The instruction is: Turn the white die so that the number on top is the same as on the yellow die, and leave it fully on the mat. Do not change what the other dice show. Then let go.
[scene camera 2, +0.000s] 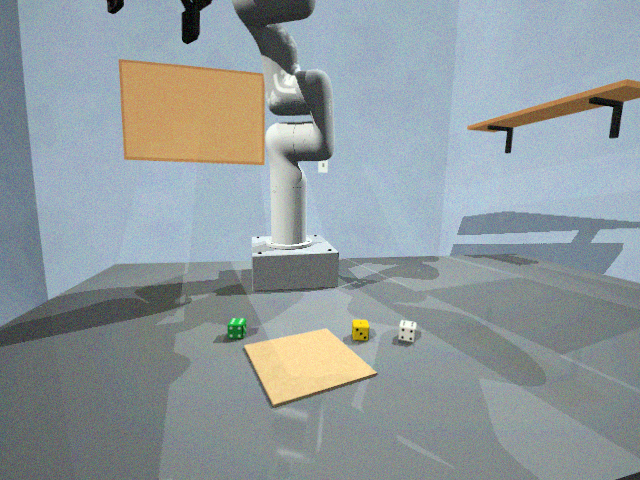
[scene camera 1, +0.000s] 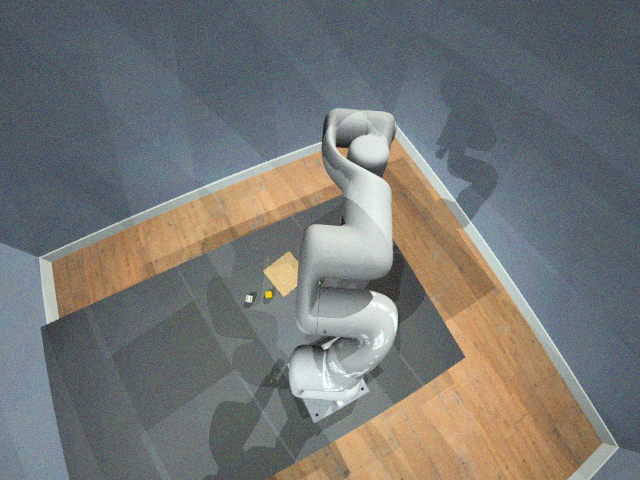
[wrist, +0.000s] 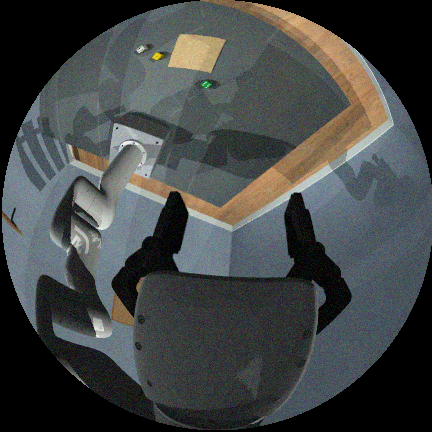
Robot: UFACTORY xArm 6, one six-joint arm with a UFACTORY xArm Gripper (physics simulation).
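Note:
The white die lies on the table off the mat, beyond the yellow die; its side facing scene camera 2 shows four pips, and its top is too small to read surely. The yellow die stands between it and the mat; its top seems to show one pip, its front three. The tan square mat bears no die. My gripper is open and empty, high above the table and far from the dice.
A green die stands on the table on the mat's other side; the arm hides it in scene camera 1. The arm's base stands behind the dice. A wall shelf and a wall board are higher up.

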